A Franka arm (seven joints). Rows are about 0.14 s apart.
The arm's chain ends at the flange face. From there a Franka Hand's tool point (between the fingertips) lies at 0.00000 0.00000 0.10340 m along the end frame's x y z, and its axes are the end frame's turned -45 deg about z.
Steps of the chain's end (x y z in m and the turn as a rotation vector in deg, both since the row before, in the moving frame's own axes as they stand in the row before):
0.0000, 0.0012, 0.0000, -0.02, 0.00, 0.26
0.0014, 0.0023, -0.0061, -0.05, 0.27, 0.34
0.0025, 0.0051, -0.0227, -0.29, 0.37, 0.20
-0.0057, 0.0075, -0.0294, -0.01, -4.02, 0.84
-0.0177, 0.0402, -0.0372, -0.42, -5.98, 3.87
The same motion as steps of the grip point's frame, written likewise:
-0.0009, 0.0009, 0.0000, -0.01, -0.01, 0.26
-0.0004, 0.0030, -0.0061, -0.23, 0.16, 0.34
-0.0017, 0.0062, -0.0227, -0.47, 0.06, 0.20
-0.0144, -0.0039, -0.0297, 2.84, -2.85, 0.84
-0.0488, 0.0086, -0.0378, 3.93, -4.53, 3.87

